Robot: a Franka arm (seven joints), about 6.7 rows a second.
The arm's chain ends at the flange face. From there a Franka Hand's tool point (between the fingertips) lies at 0.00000 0.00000 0.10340 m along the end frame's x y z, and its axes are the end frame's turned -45 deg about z.
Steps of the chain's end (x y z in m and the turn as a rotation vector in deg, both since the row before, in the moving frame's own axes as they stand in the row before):
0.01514 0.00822 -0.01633 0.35 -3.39 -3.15
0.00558 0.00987 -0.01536 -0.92 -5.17 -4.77
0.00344 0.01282 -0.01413 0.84 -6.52 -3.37
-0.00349 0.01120 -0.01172 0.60 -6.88 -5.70
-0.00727 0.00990 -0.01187 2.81 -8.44 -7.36
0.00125 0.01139 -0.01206 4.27 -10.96 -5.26
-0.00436 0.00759 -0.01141 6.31 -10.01 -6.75
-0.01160 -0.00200 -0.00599 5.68 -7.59 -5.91
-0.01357 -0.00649 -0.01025 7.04 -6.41 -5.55
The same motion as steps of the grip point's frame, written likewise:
0.00089 0.01186 -0.01651 2.64 -2.15 -3.15
-0.01101 0.00584 -0.01579 3.01 -4.31 -4.77
-0.01414 0.00234 -0.01481 5.20 -4.02 -3.37
-0.01884 -0.00366 -0.01247 5.29 -4.44 -5.70
-0.02020 -0.01194 -0.01311 7.95 -3.98 -7.36
-0.01652 -0.00994 -0.01423 10.77 -4.73 -5.26
-0.01435 -0.01807 -0.01360 11.54 -2.62 -6.75
-0.01008 -0.02632 -0.00740 9.38 -1.35 -5.91
-0.00504 -0.03128 -0.01167 9.51 0.45 -5.55

